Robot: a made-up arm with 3 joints. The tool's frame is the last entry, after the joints.
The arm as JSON. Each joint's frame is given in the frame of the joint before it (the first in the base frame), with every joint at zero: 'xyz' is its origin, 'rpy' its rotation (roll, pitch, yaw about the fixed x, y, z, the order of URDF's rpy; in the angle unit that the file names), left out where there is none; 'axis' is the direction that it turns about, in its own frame. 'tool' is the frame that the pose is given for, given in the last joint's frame.
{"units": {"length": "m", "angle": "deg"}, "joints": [
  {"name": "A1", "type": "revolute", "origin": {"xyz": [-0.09, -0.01, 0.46], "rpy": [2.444, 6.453, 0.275]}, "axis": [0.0, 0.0, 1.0]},
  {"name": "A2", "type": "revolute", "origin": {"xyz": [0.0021, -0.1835, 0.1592], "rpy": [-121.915, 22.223, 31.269]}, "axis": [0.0, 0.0, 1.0]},
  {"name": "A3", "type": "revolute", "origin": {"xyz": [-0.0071, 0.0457, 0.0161], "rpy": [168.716, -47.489, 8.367]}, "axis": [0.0, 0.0, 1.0]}
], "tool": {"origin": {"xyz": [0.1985, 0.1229, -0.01], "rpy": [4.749, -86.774, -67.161]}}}
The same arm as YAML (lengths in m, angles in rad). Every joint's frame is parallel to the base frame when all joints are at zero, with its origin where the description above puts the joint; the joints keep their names.
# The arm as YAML. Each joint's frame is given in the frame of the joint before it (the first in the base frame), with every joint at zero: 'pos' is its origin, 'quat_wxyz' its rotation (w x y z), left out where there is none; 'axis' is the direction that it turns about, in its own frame. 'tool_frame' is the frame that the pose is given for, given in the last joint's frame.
length_unit: m
angle_unit: rad
joints:
  - joint: A1
    pos: [-0.09, -0.01, 0.46]
    axis: [0.112495, -0.042098, 0.99276]
  - joint: A2
    pos: [0.02, -0.19, 0.15]
    axis: [-0.66267, 0.638872, -0.390783]
  - joint: A3
    pos: [-0.02, -0.02, -0.04]
    axis: "+x"
tool_frame:
  pos: [-0.01, 0.23, -0.04]
  quat_wxyz: [0.992118, -0.122108, 0.027552, -0.00574]

